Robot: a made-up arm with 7 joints.
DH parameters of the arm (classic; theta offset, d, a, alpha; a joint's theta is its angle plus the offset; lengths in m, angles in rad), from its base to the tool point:
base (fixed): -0.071 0 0 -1.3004
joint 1: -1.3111 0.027 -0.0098 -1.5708
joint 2: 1.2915 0 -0.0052 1.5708
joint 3: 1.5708 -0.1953 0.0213 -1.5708
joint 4: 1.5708 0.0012 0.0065 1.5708
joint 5: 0 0.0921 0 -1.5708
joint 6: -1.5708 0 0.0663 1.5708
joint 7: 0 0 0 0
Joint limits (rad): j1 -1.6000..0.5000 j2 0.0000..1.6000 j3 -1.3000..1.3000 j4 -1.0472..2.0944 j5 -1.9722..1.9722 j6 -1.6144..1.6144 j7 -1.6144..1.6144
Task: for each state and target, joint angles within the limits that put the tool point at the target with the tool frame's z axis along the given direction. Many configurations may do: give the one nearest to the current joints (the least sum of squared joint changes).
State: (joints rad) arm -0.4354 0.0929 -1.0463 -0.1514 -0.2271 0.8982 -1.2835
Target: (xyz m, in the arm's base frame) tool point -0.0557 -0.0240 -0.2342 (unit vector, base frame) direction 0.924 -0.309 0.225
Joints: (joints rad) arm 0.3558 0.4155 -0.9027 -0.3931 -0.6557 0.7746 -1.2835
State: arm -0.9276 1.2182 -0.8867 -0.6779 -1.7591 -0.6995 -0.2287
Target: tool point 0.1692 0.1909 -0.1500 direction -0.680 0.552 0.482
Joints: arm -0.3194 0.8849 -0.5127 0.0807 -1.9722 -1.2591 -0.2287
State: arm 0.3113 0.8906 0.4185 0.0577 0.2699 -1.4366 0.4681
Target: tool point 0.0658 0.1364 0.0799 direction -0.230 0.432 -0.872
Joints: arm -0.3670 1.5971 1.1907 -0.3634 0.4906 -1.6144 0.4681
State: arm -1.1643 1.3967 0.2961 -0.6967 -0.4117 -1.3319 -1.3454
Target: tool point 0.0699 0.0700 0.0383 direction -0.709 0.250 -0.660
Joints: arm -0.8142 1.3312 0.1829 -1.0472 -0.0141 -0.6385 -1.3454
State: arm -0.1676 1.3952 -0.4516 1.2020 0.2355 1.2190 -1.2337
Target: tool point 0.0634 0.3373 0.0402 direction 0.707 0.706 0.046
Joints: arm -0.6503 1.6000 -0.2799 1.0633 0.3529 1.4521 -1.2337
